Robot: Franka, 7 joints.
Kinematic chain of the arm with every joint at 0, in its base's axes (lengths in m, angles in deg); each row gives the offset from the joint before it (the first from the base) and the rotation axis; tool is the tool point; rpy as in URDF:
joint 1: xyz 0 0 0.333 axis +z
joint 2: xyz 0 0 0 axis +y
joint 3: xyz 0 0 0.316 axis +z
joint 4: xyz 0.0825 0 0 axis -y
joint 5: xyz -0.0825 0 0.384 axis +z
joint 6: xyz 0 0 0 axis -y
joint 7: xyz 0.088 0 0 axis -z
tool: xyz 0 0 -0.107 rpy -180 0 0
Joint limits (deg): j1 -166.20..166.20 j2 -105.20..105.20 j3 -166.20..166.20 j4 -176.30..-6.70 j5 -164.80..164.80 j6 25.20..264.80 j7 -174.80..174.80
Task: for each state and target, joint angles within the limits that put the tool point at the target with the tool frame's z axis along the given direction. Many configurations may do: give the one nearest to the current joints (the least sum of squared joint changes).
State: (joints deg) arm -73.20 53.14 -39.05 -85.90 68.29 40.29 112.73
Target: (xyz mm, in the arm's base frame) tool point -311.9 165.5 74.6 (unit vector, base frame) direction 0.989 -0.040 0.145
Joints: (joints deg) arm -120.85 104.14 -62.68 -118.91 24.91 63.42 112.73
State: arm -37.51 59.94 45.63 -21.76 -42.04 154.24 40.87
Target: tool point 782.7 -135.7 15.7 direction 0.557 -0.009 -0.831
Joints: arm -22.04 99.84 36.80 -29.87 -44.10 156.59 40.87
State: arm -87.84 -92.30 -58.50 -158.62 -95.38 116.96 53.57
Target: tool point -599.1 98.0 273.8 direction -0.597 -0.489 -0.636
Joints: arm -84.78 -105.20 -89.94 -116.06 -94.33 133.12 53.57
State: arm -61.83 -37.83 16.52 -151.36 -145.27 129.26 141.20
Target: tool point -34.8 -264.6 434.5 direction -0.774 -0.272 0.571
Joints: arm -110.57 -57.07 37.74 -176.30 -102.34 98.37 141.20
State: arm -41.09 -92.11 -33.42 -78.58 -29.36 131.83 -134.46
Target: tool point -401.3 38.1 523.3 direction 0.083 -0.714 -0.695
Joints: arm -87.23 -102.27 -54.28 -129.79 -40.37 87.17 -134.46
